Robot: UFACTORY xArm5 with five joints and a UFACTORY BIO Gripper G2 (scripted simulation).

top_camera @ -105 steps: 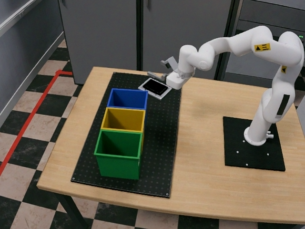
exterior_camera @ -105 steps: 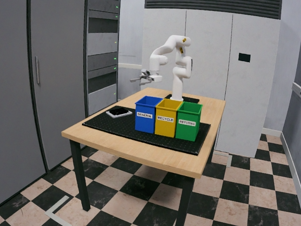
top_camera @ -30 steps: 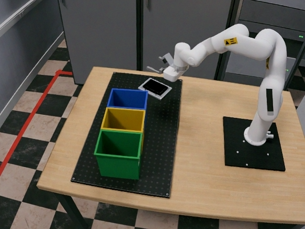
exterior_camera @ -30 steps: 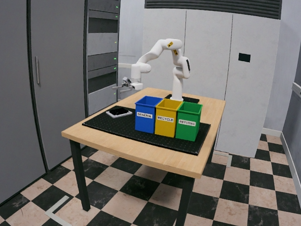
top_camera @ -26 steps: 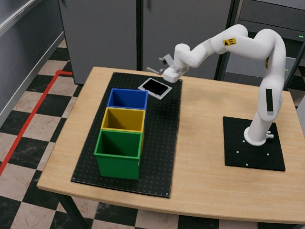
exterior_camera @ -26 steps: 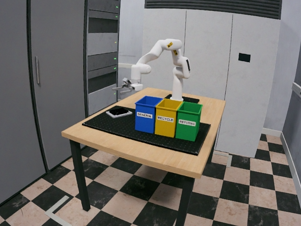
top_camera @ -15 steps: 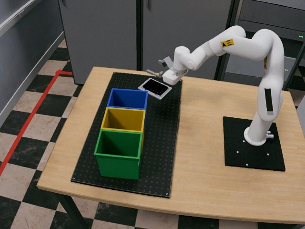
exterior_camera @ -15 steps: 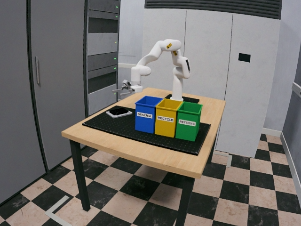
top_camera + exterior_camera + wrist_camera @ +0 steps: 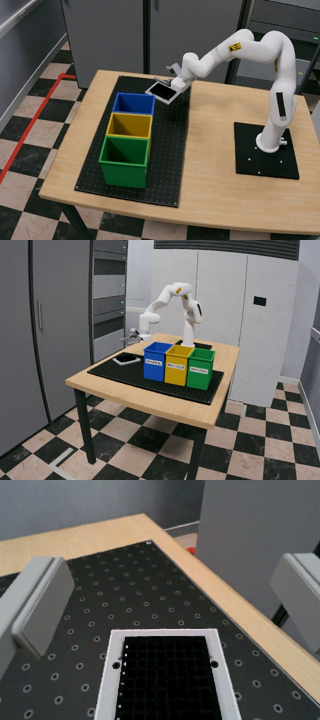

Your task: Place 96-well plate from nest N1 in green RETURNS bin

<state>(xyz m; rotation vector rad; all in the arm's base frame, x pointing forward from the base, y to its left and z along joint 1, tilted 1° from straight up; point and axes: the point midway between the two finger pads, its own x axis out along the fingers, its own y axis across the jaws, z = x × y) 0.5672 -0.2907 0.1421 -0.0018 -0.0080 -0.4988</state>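
Now: hand 120 mm above the black 96-well plate. The rest, counted from my hand: plate nest N1: 130 mm below; blue general bin: 290 mm to the left, 110 mm ahead, 50 mm below; yellow recycle bin: 420 mm to the left, 100 mm ahead, 50 mm below.
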